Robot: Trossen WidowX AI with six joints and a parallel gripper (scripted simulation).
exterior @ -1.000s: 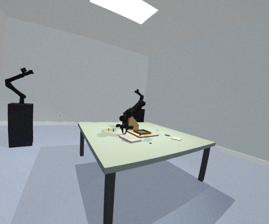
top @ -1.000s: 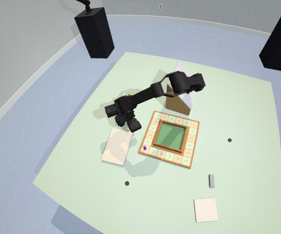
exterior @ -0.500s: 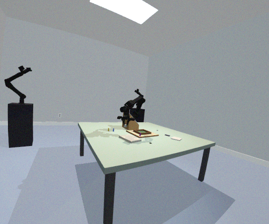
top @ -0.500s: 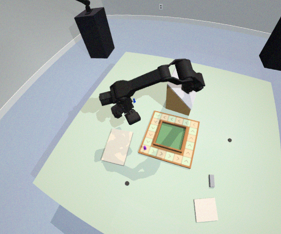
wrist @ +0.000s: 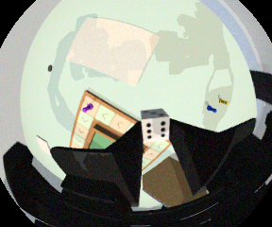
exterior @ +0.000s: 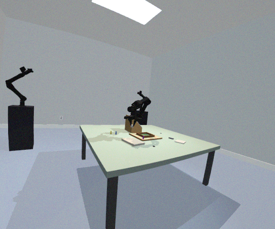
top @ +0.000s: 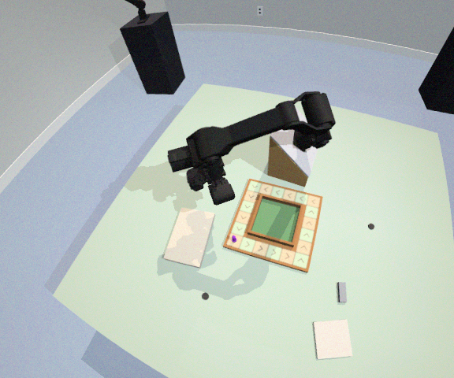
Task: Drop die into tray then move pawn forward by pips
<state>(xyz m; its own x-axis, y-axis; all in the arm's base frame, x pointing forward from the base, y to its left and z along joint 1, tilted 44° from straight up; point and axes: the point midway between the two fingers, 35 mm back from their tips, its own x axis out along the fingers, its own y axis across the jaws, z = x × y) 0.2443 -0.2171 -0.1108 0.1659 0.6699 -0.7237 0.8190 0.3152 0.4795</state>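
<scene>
My gripper tip is 110 mm short of the purple pawn, 100 mm above it and 70 mm to the right of it. Round my gripper tip: blue pawn 190 mm behind, 110 mm below, 80 mm to the right; yellow pawn 230 mm behind, 130 mm to the right, 110 mm below; white die right at my gripper tip.
</scene>
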